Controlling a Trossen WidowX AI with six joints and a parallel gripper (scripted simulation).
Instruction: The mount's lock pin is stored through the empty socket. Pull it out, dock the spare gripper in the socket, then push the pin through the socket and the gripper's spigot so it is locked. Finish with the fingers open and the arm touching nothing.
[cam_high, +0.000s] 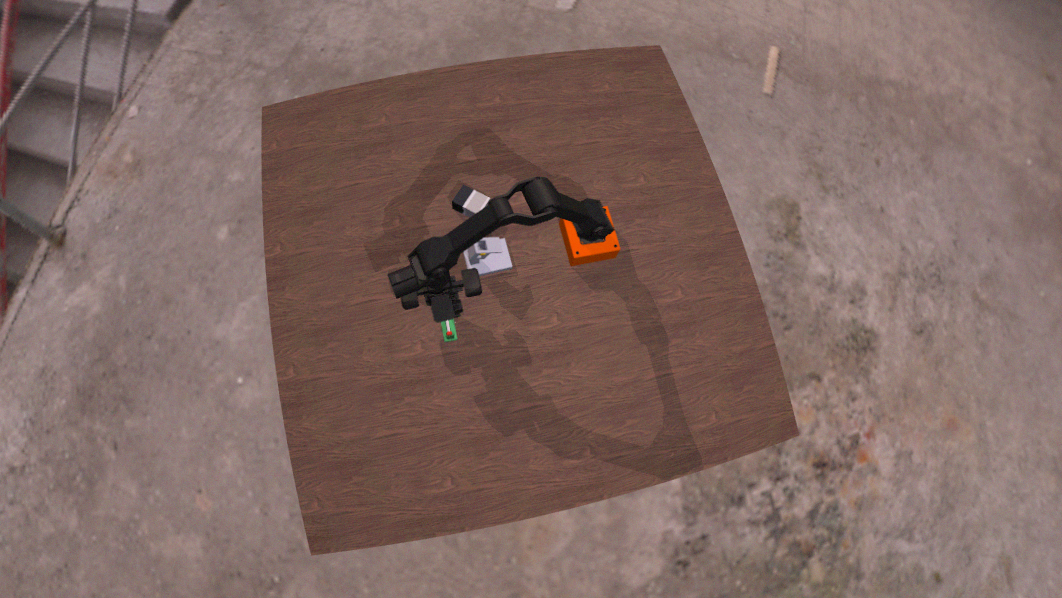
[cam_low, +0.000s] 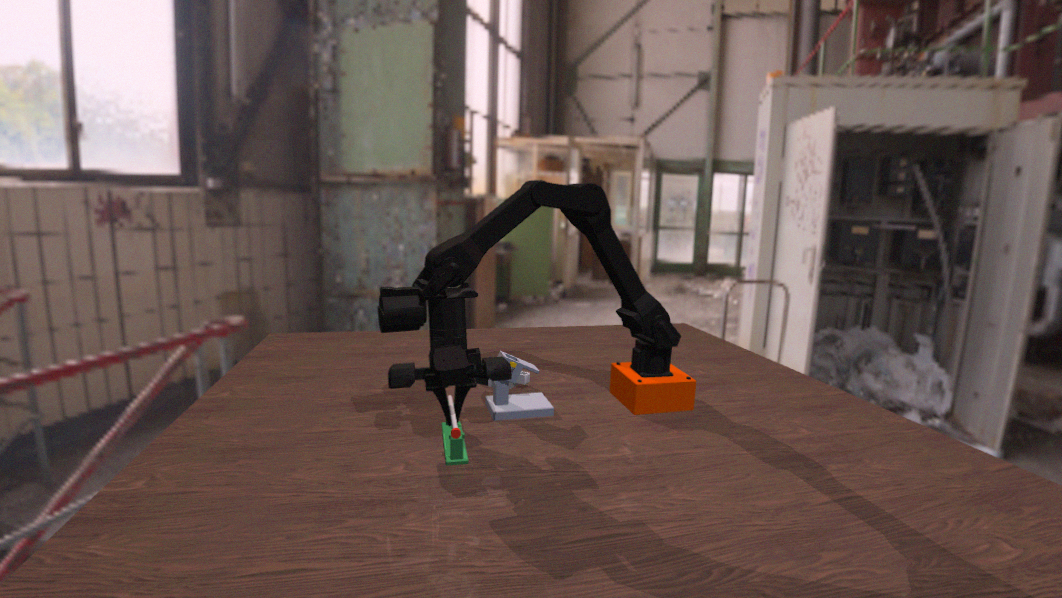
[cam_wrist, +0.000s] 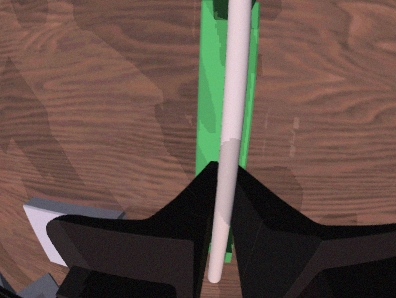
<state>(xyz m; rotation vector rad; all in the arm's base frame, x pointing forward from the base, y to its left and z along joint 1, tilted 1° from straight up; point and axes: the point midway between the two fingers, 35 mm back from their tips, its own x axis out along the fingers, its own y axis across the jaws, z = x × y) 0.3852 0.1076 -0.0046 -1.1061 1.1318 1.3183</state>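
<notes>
The green stand lies 2 cm to the left of my gripper tip. The rest, counted from my gripper tip: grey mount (11 cm behind, 10 cm to the right, 3 cm above); then spare gripper (12 cm behind, 24 cm to the right).
</notes>
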